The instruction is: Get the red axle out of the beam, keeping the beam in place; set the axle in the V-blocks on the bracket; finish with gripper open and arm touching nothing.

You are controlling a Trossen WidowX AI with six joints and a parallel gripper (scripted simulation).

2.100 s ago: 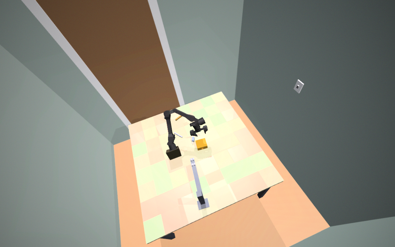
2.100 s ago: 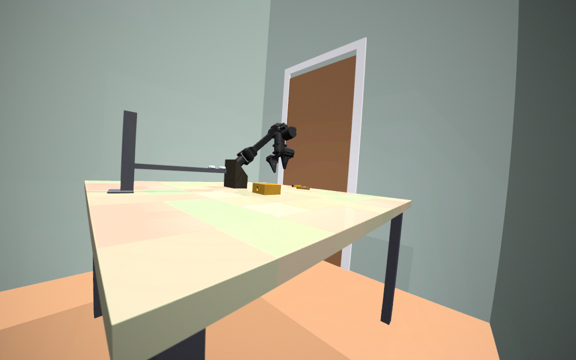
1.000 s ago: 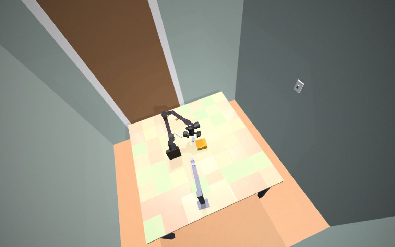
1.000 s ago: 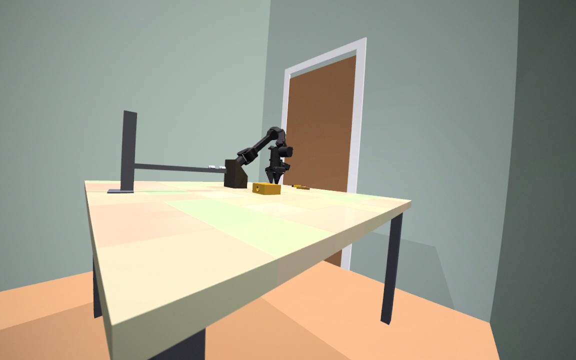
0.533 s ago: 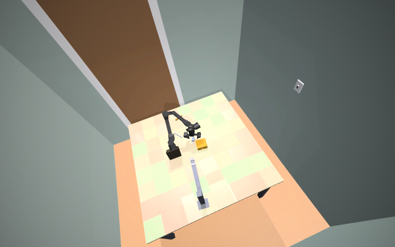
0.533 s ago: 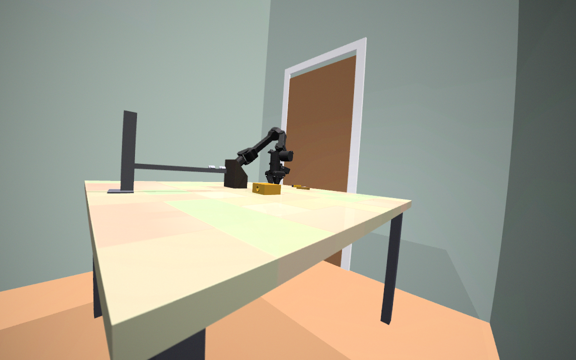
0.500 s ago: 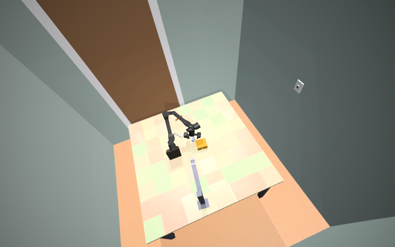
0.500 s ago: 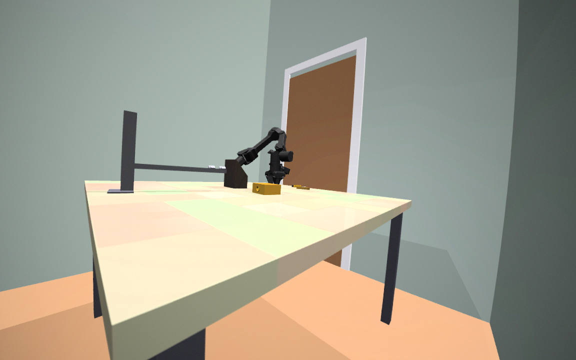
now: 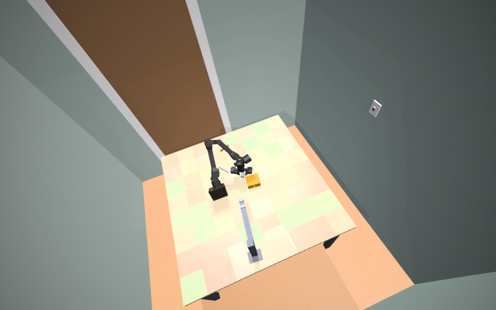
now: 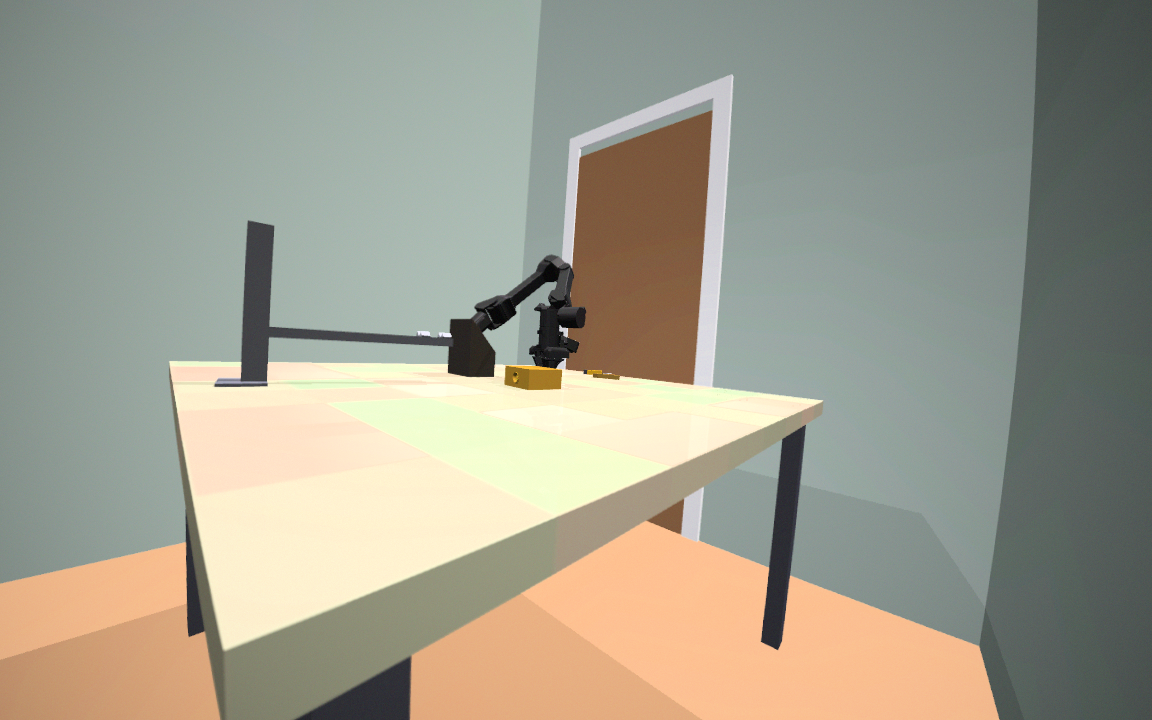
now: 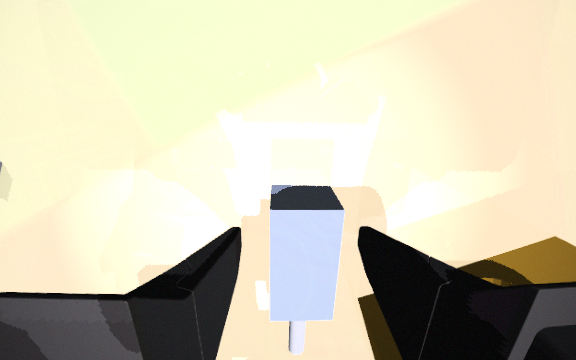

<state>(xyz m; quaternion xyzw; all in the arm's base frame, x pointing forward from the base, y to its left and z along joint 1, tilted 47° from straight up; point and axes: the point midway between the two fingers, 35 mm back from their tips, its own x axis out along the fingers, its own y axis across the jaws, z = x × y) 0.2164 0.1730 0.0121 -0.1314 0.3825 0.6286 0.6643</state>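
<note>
The beam is 100 mm to the right of my gripper tip, 70 mm ahead of it and 20 mm above it. Round my gripper tip: thin grey bar 150 mm behind, 120 mm to the left; pale blue-white block 20 mm to the right, 10 mm behind, 10 mm above.
</note>
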